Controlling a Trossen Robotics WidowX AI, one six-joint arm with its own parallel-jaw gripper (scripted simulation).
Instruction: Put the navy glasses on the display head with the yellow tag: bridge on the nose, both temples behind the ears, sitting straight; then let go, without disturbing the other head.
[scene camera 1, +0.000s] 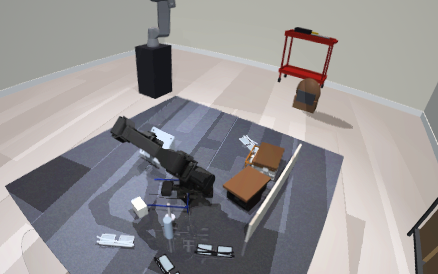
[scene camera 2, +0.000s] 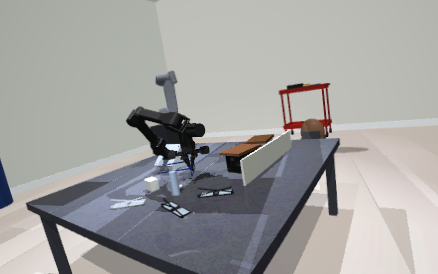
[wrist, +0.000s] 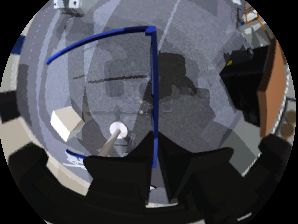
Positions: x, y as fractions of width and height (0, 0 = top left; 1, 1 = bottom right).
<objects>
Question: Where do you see my gripper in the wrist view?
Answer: At 0.52, 0.60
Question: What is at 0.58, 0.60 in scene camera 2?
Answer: A long white panel.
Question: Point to a white block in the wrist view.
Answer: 0.23, 0.55
</objects>
